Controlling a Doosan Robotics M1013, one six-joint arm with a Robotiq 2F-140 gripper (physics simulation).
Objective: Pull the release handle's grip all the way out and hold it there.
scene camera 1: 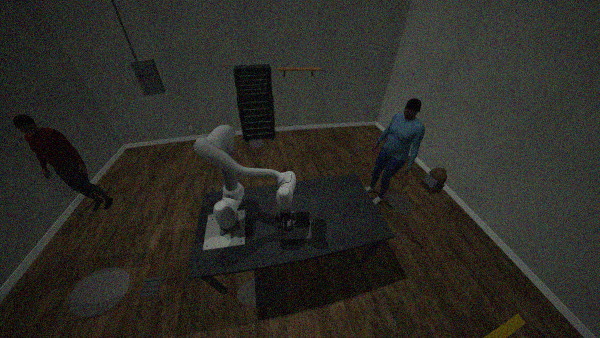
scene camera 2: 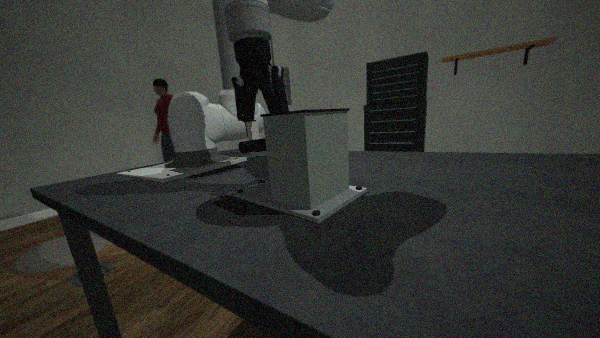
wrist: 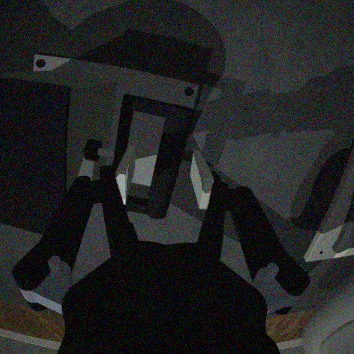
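The release handle's black grip [scene camera 2: 250, 145] [wrist: 167, 172] sticks out from the side of a grey box [scene camera 2: 327, 155] [wrist: 35, 150] with a dark top. In the wrist view it is part of a dark rectangular frame. My gripper [scene camera 1: 286, 221] [scene camera 2: 254, 127] [wrist: 163, 160] points down beside the box, its fingers partly open. In the wrist view the grip's long bar lies between the two pale finger pads, nearer the right one, with gaps at both sides. In scene camera 2 the fingertips are just above the grip; the box hides part of it. How far out the grip stands I cannot tell.
The box's base plate [scene camera 2: 332, 204] is bolted to the dark table [scene camera 1: 340, 200] [scene camera 2: 475, 225]. A small dark knob [wrist: 93, 149] is on the box's side. The arm's pale mounting plate [scene camera 1: 215, 240] [scene camera 2: 150, 172] [wrist: 327, 245] is nearby. People in blue [scene camera 1: 401, 135] and red [scene camera 1: 57, 152] stand off the table.
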